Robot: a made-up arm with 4 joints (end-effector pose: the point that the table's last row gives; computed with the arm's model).
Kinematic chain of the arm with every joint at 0, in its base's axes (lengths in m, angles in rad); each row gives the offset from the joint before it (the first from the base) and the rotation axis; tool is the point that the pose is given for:
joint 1: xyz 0 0 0.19 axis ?
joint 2: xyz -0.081 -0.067 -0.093 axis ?
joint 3: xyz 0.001 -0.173 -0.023 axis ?
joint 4: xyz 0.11 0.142 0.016 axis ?
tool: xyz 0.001 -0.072 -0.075
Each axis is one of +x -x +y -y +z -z.
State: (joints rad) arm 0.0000 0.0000 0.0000 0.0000
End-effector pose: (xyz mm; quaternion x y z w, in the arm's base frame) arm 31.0 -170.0 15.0 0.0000 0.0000 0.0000 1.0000
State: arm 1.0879 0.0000 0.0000 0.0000
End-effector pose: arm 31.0 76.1 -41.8 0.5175 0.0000 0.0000 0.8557
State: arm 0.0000 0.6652 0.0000 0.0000
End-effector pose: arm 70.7 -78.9 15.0 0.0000 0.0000 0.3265 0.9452
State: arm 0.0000 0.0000 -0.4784 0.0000
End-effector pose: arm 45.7 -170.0 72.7 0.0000 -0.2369 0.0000 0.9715
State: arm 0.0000 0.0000 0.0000 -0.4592
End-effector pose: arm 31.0 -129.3 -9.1 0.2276 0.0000 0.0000 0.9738
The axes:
joint 1: +x
joint 2: +z
joint 3: +y
joint 4: -x

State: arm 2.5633 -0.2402 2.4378 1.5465
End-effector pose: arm -133.7 276.7 312.1 0.2648 -0.3972 0.8441 0.2442
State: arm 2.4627 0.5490 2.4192 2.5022
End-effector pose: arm -74.6 240.6 354.1 -0.2602 -0.7705 0.4757 0.3351
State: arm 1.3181 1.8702 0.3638 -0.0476
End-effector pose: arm -10.4 217.3 176.4 0.2555 -0.3831 0.7007 0.5449
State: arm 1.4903 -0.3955 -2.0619 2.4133
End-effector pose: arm -236.4 71.9 152.5 -0.3753 0.4065 -0.7432 0.3762
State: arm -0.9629 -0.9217 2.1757 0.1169
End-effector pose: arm -232.1 -176.4 130.5 0.1240 0.6385 -0.5139 0.5592
